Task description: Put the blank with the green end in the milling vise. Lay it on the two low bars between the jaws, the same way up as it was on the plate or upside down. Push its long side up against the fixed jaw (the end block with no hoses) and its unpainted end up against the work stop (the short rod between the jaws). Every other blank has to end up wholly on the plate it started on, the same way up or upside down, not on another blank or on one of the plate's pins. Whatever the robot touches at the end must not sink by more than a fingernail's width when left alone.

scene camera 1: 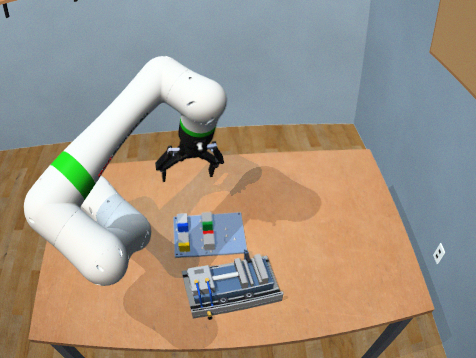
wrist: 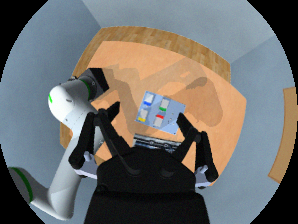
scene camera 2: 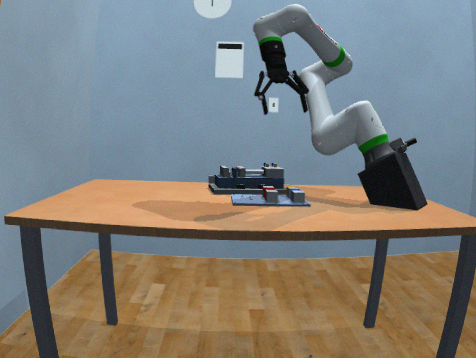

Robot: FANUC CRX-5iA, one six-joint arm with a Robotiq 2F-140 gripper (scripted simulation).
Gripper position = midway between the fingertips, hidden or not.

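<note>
My gripper is visible to me at (scene camera 2: pixel 286 112), at (scene camera 1: pixel 186 175) and, from the wrist, at (wrist: pixel 149 112). There is a plate here too, which I see at (scene camera 1: pixel 233 222) and again at (wrist: pixel 174 107).
</note>
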